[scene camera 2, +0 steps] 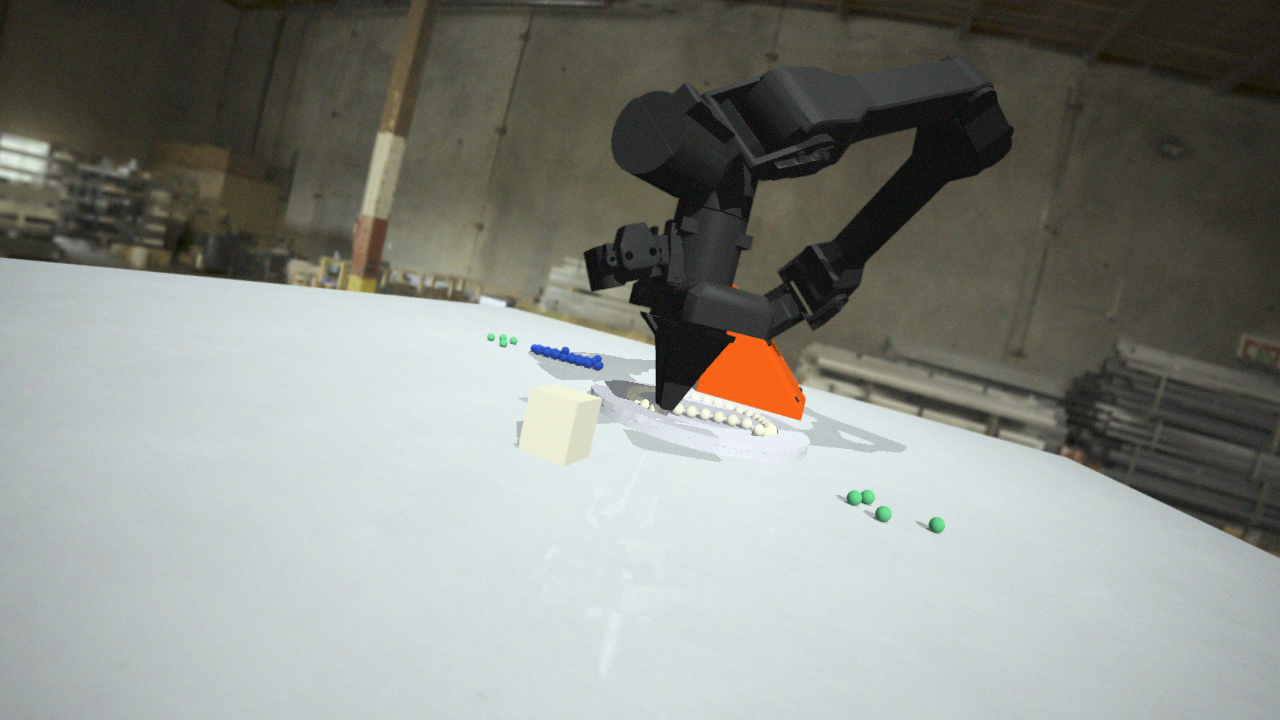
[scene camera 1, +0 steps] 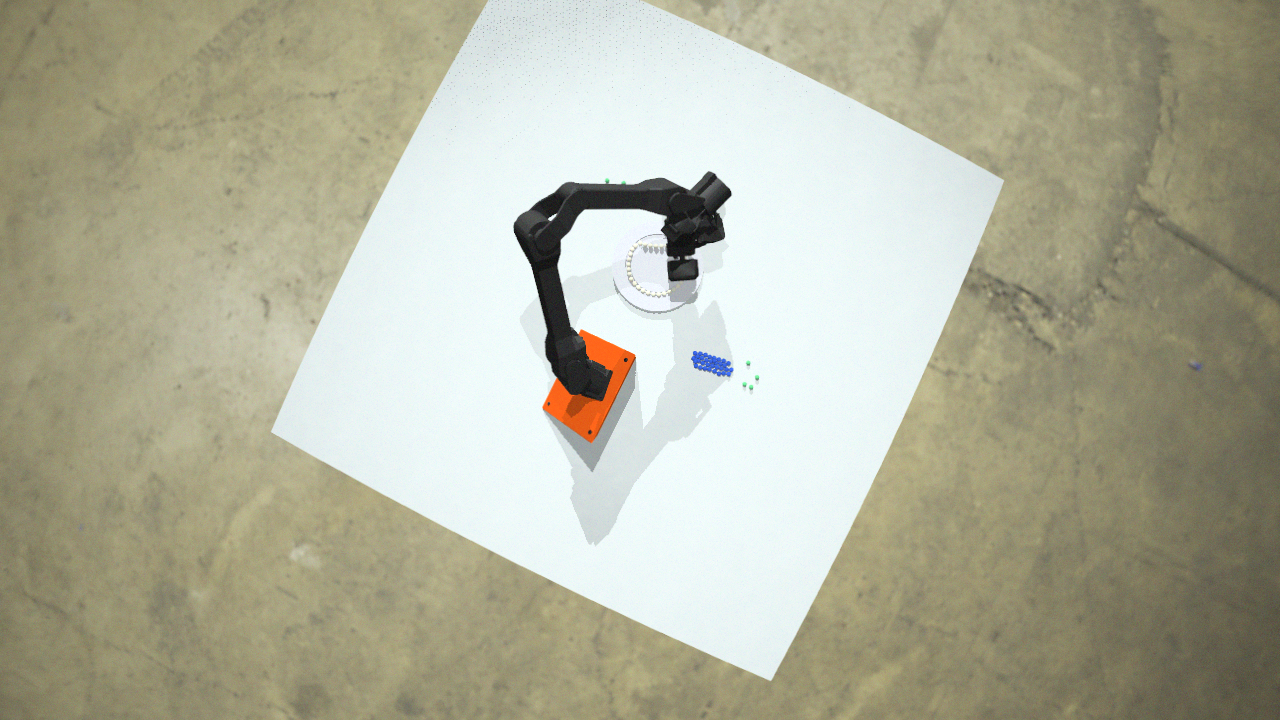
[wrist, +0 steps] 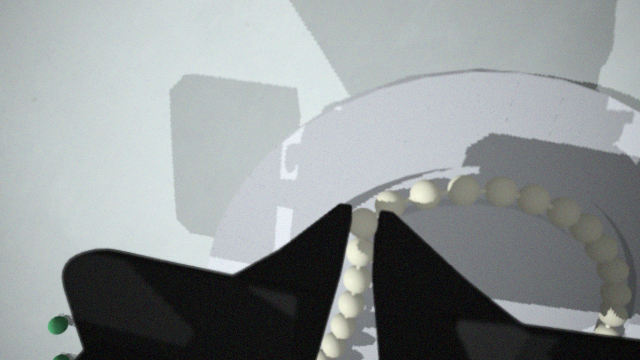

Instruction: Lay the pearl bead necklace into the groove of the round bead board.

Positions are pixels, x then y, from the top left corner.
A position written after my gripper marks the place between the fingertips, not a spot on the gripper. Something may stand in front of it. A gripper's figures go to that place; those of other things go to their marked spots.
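Lens distances: my gripper (scene camera 2: 664,407), 45 cm from the lens; a cream cube (scene camera 2: 559,422), 30 cm from the lens.
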